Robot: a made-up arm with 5 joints.
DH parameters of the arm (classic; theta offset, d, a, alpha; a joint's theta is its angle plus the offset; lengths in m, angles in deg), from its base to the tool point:
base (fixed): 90 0.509 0.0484 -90
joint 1: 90 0.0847 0.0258 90
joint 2: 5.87 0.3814 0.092 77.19
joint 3: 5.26 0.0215 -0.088 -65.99
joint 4: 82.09 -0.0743 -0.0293 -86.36
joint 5: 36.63 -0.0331 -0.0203 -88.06
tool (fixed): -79.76 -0.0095 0 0
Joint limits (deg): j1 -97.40..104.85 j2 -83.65..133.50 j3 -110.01..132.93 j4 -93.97..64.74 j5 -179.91..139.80
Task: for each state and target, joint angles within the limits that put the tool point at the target. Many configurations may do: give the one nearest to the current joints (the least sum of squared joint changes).
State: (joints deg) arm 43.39 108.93 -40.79 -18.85 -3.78
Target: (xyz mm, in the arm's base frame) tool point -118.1 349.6 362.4
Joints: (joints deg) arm 12.69 108.17 -10.94 -17.58 -8.37
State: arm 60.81 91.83 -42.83 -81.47 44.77
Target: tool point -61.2 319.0 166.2
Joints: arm 45.13 94.12 -56.79 -81.75 44.49
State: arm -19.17 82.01 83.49 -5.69 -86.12
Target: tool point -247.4 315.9 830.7
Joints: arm -37.15 127.23 122.94 12.43 -90.32
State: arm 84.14 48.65 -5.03 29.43 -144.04
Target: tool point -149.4 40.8 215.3
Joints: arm 72.66 48.79 19.30 36.98 -136.65
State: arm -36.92 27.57 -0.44 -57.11 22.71
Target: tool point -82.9 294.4 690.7
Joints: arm -55.50 50.50 22.38 -50.47 28.30
